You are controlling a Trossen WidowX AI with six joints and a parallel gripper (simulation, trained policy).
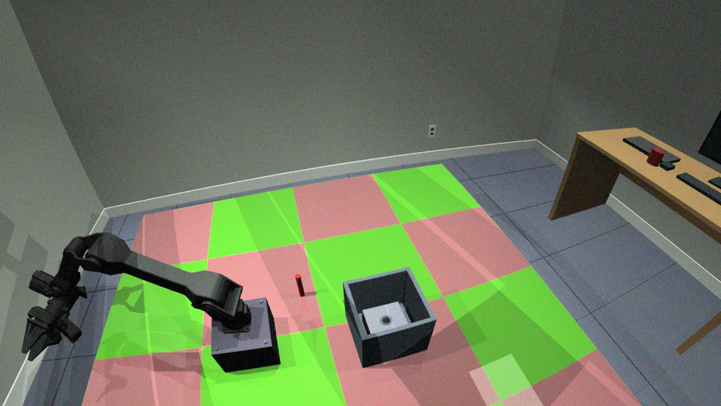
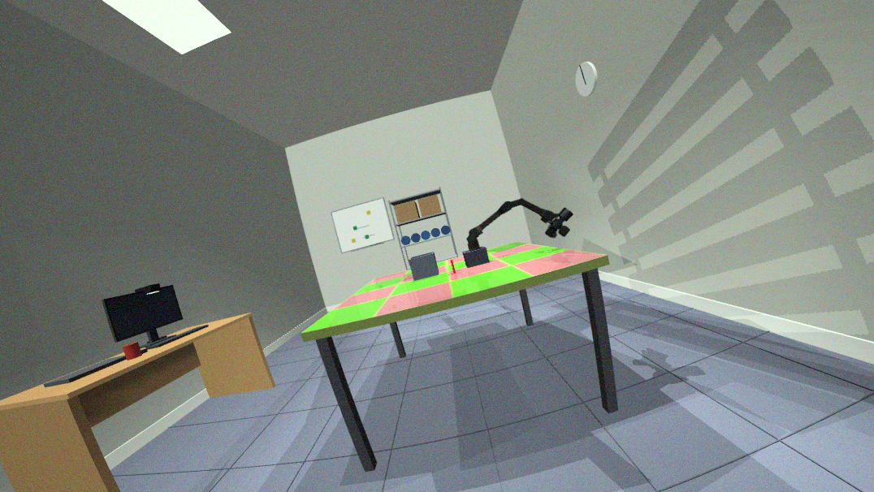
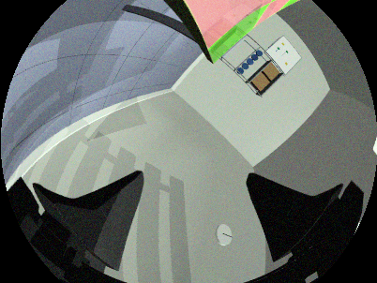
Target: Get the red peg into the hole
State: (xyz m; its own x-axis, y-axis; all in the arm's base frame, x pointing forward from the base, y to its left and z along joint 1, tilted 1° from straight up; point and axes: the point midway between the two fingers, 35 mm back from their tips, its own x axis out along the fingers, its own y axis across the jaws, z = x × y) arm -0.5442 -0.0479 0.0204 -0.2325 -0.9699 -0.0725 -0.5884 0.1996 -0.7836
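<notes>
Right now my gripper tip is 710 mm short of the red peg, 210 mm to the right of it and 80 mm above it. Also, from my gripper tip: light grey plate 890 mm ahead, 50 mm to the left, 70 mm below.
</notes>
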